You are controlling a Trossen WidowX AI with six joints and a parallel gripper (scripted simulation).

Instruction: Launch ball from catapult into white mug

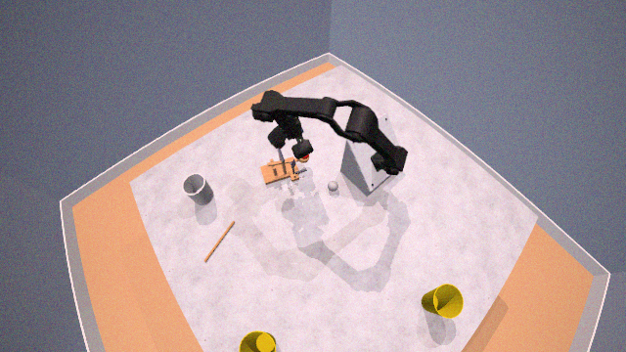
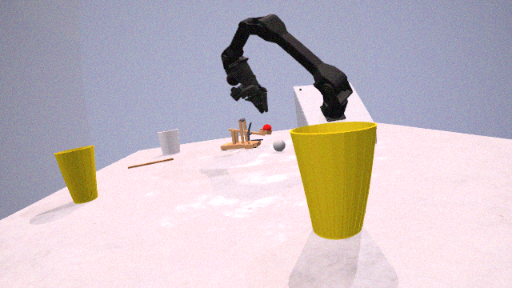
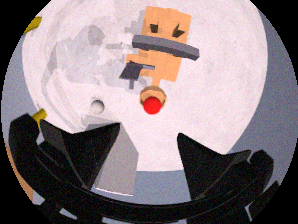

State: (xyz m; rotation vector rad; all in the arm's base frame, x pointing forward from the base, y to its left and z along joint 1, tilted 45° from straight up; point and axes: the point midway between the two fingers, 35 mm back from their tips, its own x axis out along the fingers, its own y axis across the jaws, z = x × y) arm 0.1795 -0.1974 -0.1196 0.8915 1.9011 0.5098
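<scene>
My gripper tip is now 60 mm above the red ball. The rest, counted from my gripper tip: white mug: 400 mm ahead, 150 mm to the right, 90 mm below; grey ball: 150 mm to the left, 100 mm below, 10 mm behind; wooden catapult: 70 mm below, 70 mm ahead, 10 mm to the right.
</scene>
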